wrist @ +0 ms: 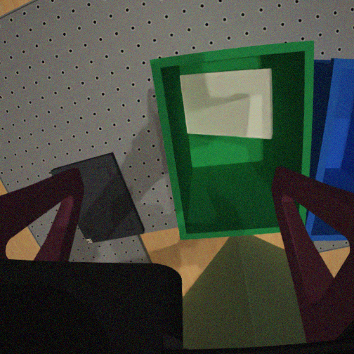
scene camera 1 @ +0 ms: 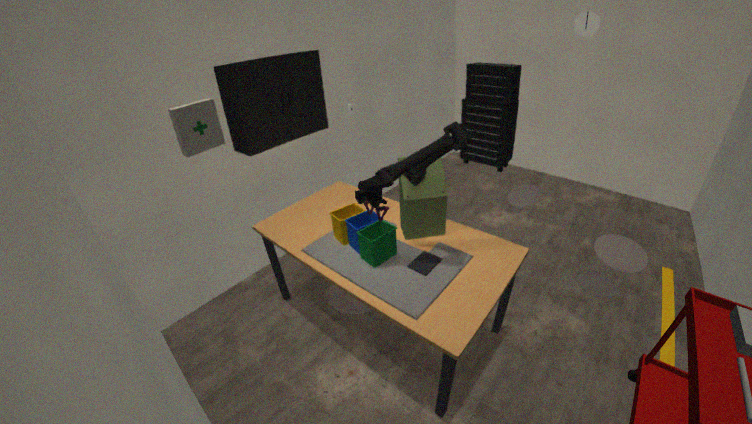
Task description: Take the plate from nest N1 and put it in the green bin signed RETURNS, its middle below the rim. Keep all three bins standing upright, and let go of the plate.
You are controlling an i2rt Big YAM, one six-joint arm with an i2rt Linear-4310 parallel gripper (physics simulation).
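Where they show: gripper, between the fingertips: (scene camera 1: 375,217); arm's base, origin of its link: (scene camera 1: 413,174).
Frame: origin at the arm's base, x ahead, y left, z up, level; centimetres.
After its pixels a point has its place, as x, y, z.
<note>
A white plate (wrist: 220,107) lies inside the green bin (scene camera 1: 377,246) @[35.8, 16.1, -25.1] (wrist: 170,150), toward its upper end in the wrist view, plain face showing; it looks below the rim. Its exact tilt is unclear, and it does not show in the scene view. The green, blue (scene camera 1: 353,231) @[40.3, -2.1, -23.8] (wrist: 342,120) and yellow (scene camera 1: 340,226) @[43.7, -12.2, -24.5] bins stand upright in a row. My gripper (scene camera 1: 376,214) @[34.4, 14.0, -8.9] (wrist: 177,177) is open and empty, above the green bin, its fingers spread wide. A dark square nest (scene camera 1: 424,262) @[15.4, 30.2, -36.8] (wrist: 107,200) lies beside the green bin; no label on it is readable.
A grey perforated mat (scene camera 1: 392,281) @[37.1, 31.4, -37.7] (wrist: 65,80) lies on the wooden table (scene camera 1: 447,334) @[35.2, 72.0, -39.3]. A tall olive-green block (scene camera 1: 423,215) @[-0.2, 9.3, -23.1] (wrist: 240,300) stands behind the green bin, close to the arm. A red cart (scene camera 1: 694,337) stands on the floor at the right.
</note>
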